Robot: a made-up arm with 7 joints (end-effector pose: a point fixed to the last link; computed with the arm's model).
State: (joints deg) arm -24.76 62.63 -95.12 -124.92 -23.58 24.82 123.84
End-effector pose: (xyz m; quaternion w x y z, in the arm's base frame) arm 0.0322 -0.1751 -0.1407 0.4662 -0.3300 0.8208 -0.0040
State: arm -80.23 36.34 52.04 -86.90 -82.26 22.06 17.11
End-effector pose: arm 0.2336 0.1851 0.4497 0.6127 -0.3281 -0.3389 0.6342
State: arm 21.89 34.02 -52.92 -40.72 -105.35 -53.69 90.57
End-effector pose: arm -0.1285 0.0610 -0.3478 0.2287 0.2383 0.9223 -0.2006
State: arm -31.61 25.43 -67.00 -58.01 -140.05 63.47 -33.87
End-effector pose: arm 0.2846 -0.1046 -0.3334 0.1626 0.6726 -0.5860 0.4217
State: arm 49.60 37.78 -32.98 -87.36 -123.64 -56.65 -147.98
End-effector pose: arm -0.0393 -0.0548 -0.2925 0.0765 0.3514 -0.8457 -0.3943
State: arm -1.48 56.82 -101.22 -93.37 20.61 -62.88 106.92
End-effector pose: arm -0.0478 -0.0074 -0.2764 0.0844 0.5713 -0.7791 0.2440
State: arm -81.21 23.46 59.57 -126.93 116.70 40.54 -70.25
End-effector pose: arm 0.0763 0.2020 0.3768 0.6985 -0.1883 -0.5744 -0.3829
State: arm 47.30 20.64 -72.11 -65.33 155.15 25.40 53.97
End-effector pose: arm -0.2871 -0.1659 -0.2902 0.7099 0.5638 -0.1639 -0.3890
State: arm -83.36 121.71 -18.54 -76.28 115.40 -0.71 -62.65
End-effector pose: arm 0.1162 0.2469 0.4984 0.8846 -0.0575 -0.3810 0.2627
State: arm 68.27 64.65 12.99 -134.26 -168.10 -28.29 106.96
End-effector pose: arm 0.1140 0.0901 -0.1598 0.6099 0.6943 0.3714 0.0896
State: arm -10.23 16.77 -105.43 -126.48 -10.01 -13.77 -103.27
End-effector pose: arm -0.0934 -0.2893 0.0040 0.7862 0.1156 -0.4924 -0.3550
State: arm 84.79 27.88 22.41 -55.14 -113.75 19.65 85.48
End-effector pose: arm -0.3766 0.1586 -0.1634 0.2403 0.3470 0.6739 0.6064
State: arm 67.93 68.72 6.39 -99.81 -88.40 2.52 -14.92
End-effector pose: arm 0.0293 0.2175 -0.1994 0.3792 0.9019 0.2026 -0.0419
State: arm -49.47 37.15 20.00 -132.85 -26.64 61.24 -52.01
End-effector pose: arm 0.1480 -0.0504 0.3584 0.7409 0.0991 -0.1728 0.6414
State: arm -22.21 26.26 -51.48 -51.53 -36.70 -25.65 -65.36
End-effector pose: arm 0.3024 -0.0478 -0.2979 0.6652 0.7034 -0.1722 -0.1818
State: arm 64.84 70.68 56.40 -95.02 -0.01 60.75 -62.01
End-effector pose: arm 0.2184 0.3446 0.1043 0.1588 0.5919 0.5059 0.6071
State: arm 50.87 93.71 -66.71 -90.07 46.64 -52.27 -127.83
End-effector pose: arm -0.2117 0.2631 -0.1470 0.6212 0.7228 0.2013 -0.2262
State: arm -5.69 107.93 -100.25 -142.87 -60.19 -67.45 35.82
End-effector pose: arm -0.0692 0.0080 -0.1140 0.3824 0.1466 0.4946 -0.7666
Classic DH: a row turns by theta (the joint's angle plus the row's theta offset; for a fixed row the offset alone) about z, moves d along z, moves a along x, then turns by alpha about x. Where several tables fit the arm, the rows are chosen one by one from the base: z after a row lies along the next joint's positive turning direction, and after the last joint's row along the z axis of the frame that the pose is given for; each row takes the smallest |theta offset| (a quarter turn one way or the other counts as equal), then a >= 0, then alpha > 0; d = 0 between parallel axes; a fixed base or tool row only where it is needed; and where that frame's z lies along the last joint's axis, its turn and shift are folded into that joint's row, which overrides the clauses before.
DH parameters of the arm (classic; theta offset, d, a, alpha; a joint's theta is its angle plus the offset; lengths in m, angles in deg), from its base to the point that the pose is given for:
base (fixed): 0 0.1197 0.0252 -70
joint 1: -90 -0.0101 0.004 -90
joint 2: 70 -0.0233 -0.0023 90
joint 3: 90 -0.1873 0.0097 -90
joint 4: 0 -0.044 -0.057 90
joint 5: 0 -0.3662 0.0186 -90
joint 6: 0 0.034 0.0189 90
joint 7: -39.34 0.0071 0.0179 -114.62
tool (fixed): 119.68 -0.017 0 0

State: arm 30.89 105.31 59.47 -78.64 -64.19 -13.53 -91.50
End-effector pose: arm 0.3241 0.2315 0.3416 0.3334 -0.8758 0.2228 -0.2687
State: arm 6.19 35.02 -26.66 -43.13 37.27 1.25 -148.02
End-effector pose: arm 0.1303 0.2132 -0.3414 0.4558 0.8454 0.2733 -0.0529
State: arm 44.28 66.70 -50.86 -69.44 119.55 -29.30 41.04
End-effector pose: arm -0.1727 0.2526 -0.2306 0.2378 -0.7343 0.2758 0.5728
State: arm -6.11 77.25 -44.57 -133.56 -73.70 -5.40 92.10
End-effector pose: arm 0.1452 -0.1186 -0.0987 0.8764 0.1617 0.3729 -0.2581
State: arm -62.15 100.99 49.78 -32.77 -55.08 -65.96 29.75
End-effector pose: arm 0.0639 0.4124 0.3914 0.8197 0.2086 -0.4048 0.3476
